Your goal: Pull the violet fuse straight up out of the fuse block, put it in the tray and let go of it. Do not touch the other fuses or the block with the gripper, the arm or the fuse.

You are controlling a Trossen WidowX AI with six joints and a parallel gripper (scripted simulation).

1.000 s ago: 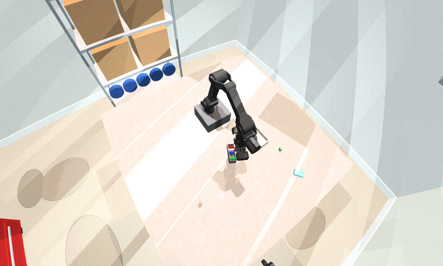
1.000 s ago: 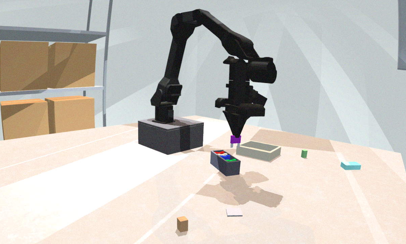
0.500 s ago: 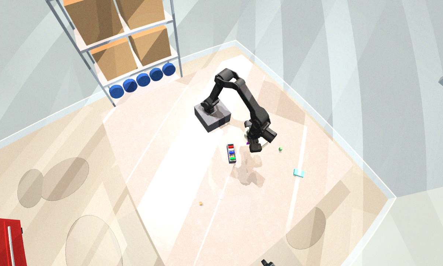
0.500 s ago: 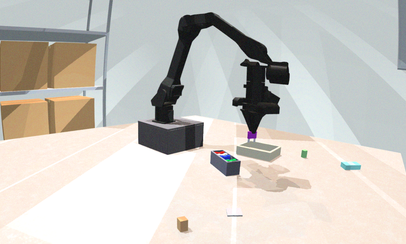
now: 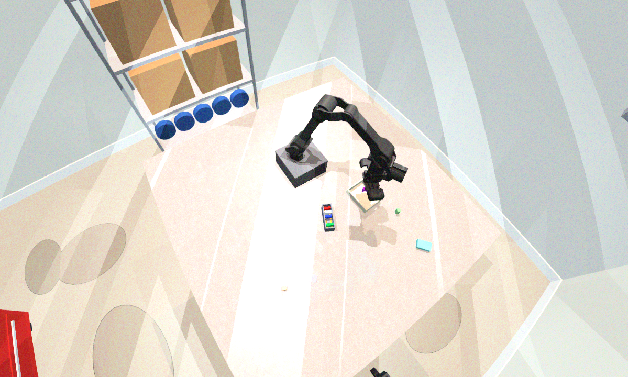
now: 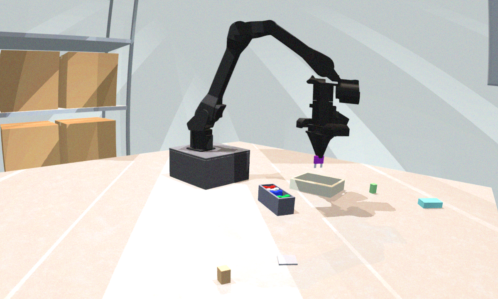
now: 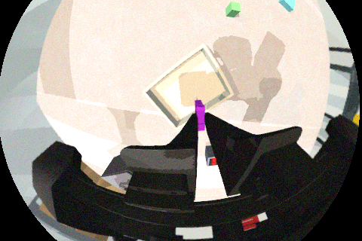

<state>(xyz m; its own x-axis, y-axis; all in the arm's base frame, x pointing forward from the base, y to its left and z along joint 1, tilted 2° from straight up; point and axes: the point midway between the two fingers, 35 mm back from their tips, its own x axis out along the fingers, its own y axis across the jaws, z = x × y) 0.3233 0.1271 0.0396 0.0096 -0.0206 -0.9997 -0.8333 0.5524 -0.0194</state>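
My gripper tip is 10 mm to the right of the white tray and 90 mm above it. Round my gripper tip: teal L-shaped piece 340 mm ahead, 50 mm to the left, 90 mm below; then green block 150 mm ahead, 80 mm to the left, 80 mm below; then violet fuse 10 mm below.
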